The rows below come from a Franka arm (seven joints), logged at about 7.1 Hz.
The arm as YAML. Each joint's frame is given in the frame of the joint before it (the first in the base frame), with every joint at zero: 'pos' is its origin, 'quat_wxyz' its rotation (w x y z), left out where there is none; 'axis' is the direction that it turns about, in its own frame. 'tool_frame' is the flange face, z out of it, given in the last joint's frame.
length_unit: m
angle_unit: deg
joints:
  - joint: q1
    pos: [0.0, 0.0, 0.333]
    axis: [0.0, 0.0, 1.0]
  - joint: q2
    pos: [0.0, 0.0, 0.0]
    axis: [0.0, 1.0, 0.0]
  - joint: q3
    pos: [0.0, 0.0, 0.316]
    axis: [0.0, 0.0, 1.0]
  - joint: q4
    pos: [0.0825, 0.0, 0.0]
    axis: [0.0, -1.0, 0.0]
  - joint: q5
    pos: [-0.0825, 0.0, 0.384]
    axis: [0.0, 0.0, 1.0]
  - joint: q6
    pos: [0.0, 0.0, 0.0]
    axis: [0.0, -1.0, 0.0]
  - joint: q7
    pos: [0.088, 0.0, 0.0]
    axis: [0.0, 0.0, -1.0]
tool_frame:
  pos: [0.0, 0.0, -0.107]
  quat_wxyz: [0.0, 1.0, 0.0, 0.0]
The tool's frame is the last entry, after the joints.
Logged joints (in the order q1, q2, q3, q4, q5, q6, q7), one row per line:
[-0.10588, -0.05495, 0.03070, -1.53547, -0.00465, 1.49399, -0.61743]
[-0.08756, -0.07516, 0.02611, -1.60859, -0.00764, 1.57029, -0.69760]
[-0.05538, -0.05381, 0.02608, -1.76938, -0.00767, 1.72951, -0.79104]
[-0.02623, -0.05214, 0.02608, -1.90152, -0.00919, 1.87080, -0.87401]
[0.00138, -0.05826, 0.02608, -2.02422, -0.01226, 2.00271, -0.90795]
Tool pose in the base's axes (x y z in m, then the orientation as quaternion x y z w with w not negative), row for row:
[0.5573, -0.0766, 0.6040, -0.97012, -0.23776, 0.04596, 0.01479]
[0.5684, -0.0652, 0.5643, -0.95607, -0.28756, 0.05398, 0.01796]
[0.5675, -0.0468, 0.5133, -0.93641, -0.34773, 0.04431, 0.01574]
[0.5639, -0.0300, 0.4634, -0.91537, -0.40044, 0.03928, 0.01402]
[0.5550, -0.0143, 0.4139, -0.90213, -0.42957, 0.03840, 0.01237]
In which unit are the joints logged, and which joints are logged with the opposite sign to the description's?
The joints are logged in radians. Opposite sign: q2, q3.
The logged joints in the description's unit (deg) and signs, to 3 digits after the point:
[-6.066, 3.148, -1.759, -87.976, -0.266, 85.599, -35.376]
[-5.017, 4.306, -1.496, -92.165, -0.438, 89.971, -39.970]
[-3.173, 3.083, -1.494, -101.378, -0.439, 99.094, -45.323]
[-1.503, 2.987, -1.494, -108.949, -0.527, 107.189, -50.077]
[0.079, 3.338, -1.494, -115.979, -0.702, 114.747, -52.022]

